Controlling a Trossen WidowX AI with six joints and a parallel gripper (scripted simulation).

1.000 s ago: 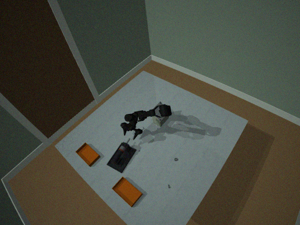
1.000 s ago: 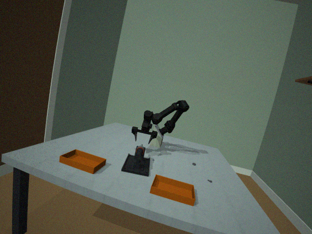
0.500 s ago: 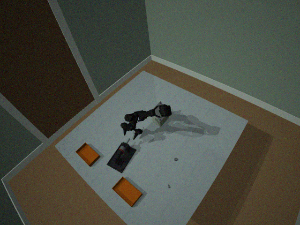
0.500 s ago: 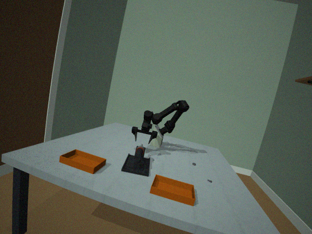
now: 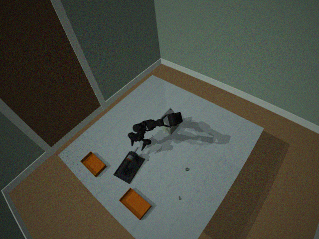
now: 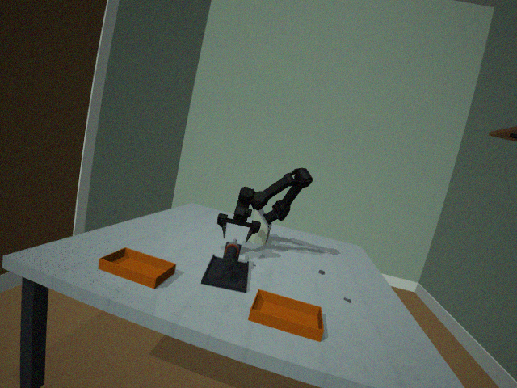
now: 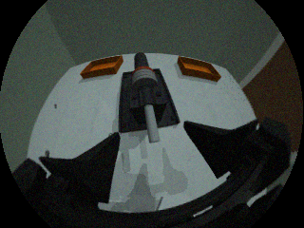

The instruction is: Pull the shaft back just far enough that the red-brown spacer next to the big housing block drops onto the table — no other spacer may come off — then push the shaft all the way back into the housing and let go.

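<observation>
Now: gripper tip 70 mm short of the shaft and 20 mm to the right of it. Also, from my gripper tip: red-brown spacer 110 mm ahead, 30 mm to the left, 10 mm below; base plate 140 mm ahead, 40 mm to the left, 30 mm below.
</observation>
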